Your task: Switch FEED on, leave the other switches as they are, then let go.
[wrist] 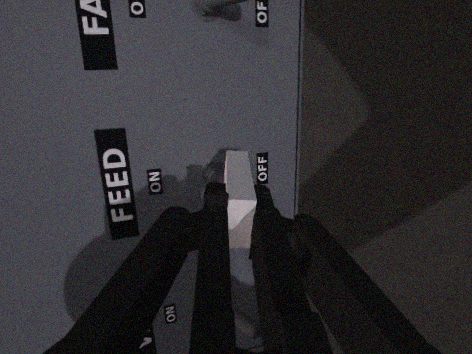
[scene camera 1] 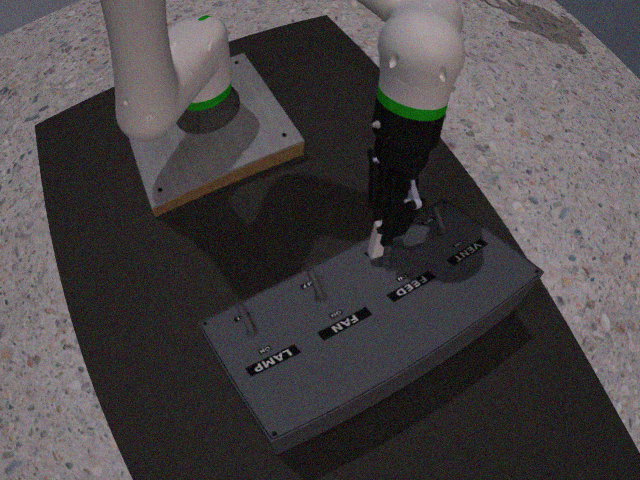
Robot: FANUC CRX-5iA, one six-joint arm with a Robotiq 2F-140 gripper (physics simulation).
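Pixels of known places: gripper, fingertip midpoint: (wrist: 234, 169) (scene camera 1: 377, 253); arm's base, link origin: (scene camera 1: 206, 108).
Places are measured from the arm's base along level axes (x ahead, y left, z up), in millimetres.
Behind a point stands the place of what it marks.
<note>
The grey switch box (scene camera 1: 372, 361) {x 643, y -120, z 121 mm} (wrist: 165, 100) {x 540, y -34, z 65 mm} lies on the dark mat. My gripper (scene camera 1: 375, 253) {x 500, y 23, z 62 mm} (wrist: 234, 169) {x 500, y 23, z 62 mm} is shut and empty, its pale fingertips low over the FEED switch, between that switch's base and its OFF mark. The FEED lever (wrist: 216, 167) {x 515, y 20, z 56 mm} is mostly hidden by the fingers; a dark rounded part shows at their left in the wrist view, and its tilt cannot be told. The FEED label (scene camera 1: 412, 285) {x 583, y 20, z 82 mm} (wrist: 116, 184) {x 583, y 17, z 83 mm} is readable. The FAN lever (scene camera 1: 317, 286) {x 491, y -91, z 71 mm}, LAMP lever (scene camera 1: 249, 320) {x 474, y -206, z 71 mm} and VENT lever (scene camera 1: 439, 219) {x 522, y 146, z 73 mm} tilt away from their labels, toward OFF.
The robot's base plate (scene camera 1: 271, 116) {x 117, y 92, z 4 mm} stands on the dark mat (scene camera 1: 103, 258) {x 159, y -358, z -43 mm} behind the box. The FAN lever stands beside the gripper on one side and the VENT lever on the other. The box's rear edge (wrist: 300, 100) {x 445, y -16, z 17 mm} runs close to the fingers.
</note>
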